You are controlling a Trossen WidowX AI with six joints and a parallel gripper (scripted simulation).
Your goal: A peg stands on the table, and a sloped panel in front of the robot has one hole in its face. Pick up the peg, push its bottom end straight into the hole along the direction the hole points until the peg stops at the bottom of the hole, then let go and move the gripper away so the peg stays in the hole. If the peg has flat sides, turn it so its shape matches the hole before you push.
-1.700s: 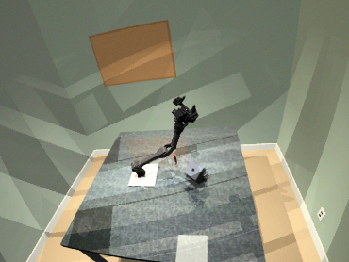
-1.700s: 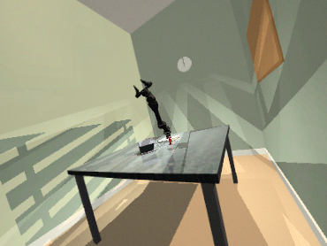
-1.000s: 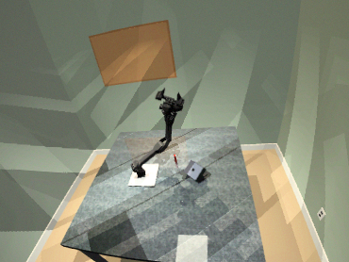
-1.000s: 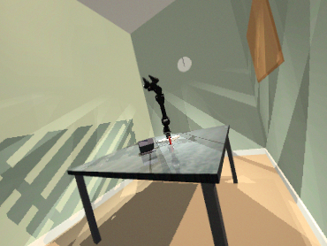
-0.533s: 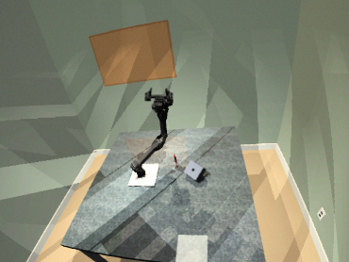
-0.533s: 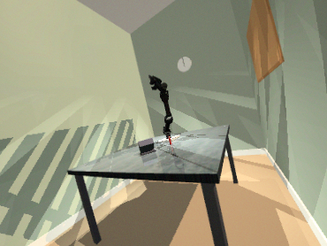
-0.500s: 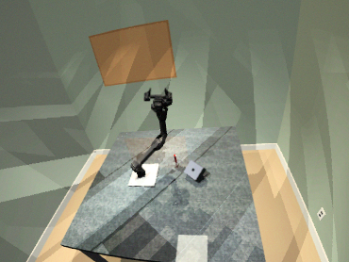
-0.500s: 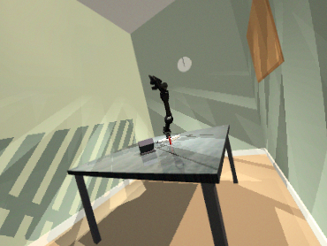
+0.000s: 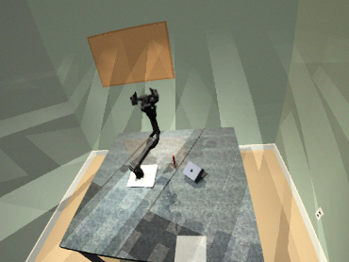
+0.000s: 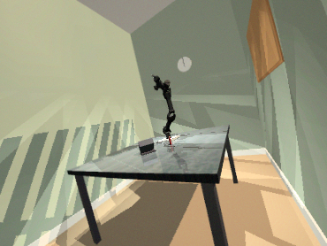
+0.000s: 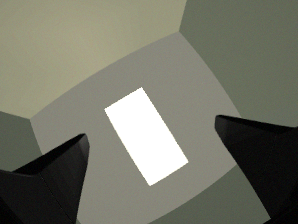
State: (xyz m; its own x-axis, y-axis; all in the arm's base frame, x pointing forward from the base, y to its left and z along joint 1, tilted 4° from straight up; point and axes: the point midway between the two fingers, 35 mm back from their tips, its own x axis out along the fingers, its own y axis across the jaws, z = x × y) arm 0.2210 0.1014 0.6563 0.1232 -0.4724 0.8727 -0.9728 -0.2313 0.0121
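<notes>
My gripper tip is 66 cm above the red peg, 10 cm short of it and 6 cm to the right of it. The rest, counted from my gripper tip: panel 66 cm below, 25 cm ahead, 12 cm to the right.
</notes>
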